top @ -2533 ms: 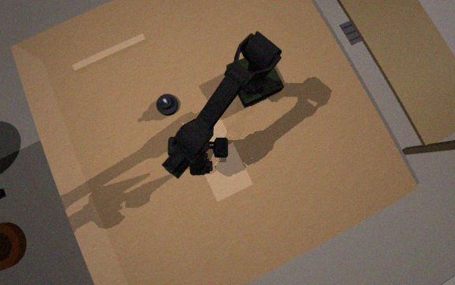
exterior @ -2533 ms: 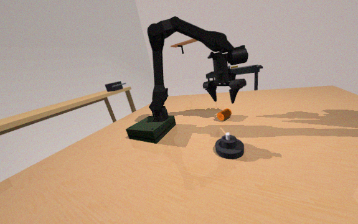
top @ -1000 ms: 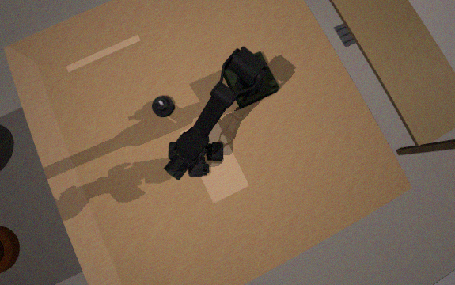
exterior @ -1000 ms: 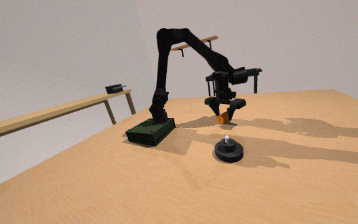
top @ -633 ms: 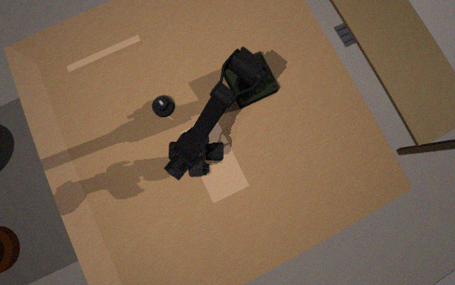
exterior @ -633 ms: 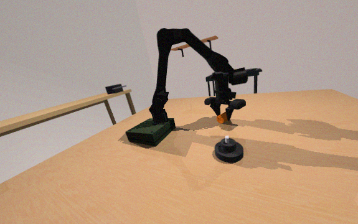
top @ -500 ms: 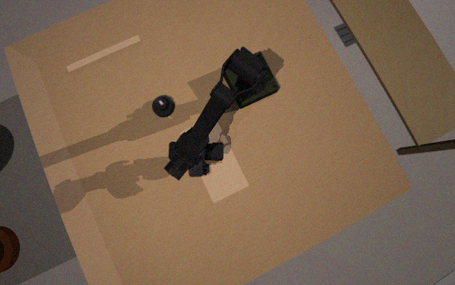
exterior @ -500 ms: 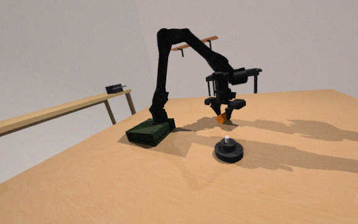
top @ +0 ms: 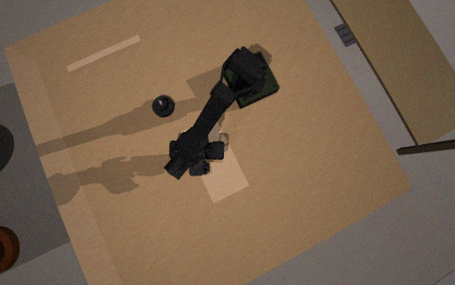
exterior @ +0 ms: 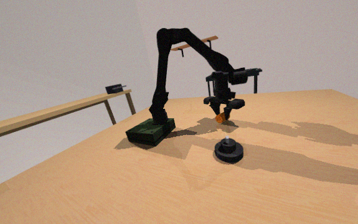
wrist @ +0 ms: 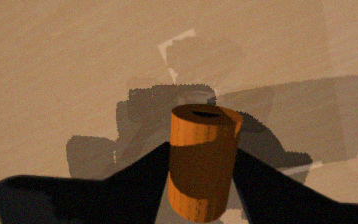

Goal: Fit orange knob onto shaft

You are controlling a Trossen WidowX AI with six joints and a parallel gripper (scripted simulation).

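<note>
Right now the orange knob is 10 mm to the right of my gripper tip, 10 mm behind it and 10 mm above it. Also, from my gripper tip: black round pedestal: 230 mm to the right, 30 mm ahead, 20 mm above.
</note>
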